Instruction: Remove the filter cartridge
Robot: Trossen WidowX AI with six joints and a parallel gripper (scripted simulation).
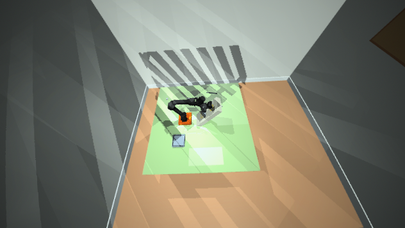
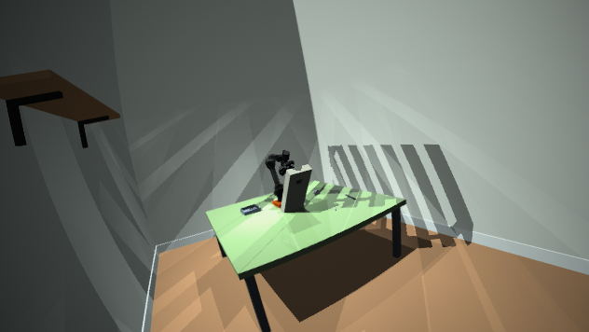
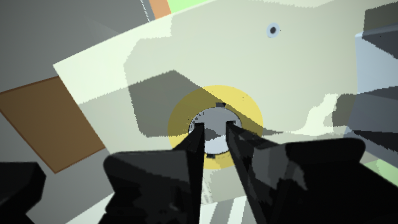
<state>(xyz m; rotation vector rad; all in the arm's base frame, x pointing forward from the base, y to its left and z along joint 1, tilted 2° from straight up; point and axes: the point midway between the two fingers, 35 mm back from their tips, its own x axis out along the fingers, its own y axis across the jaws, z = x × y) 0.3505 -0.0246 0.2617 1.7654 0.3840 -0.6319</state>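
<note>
Right now the round filter cartridge is 1 cm ahead of my gripper tip and 1 cm below it. Round my gripper tip: blue-grey tray: 45 cm behind, 25 cm to the right, 27 cm below.
</note>
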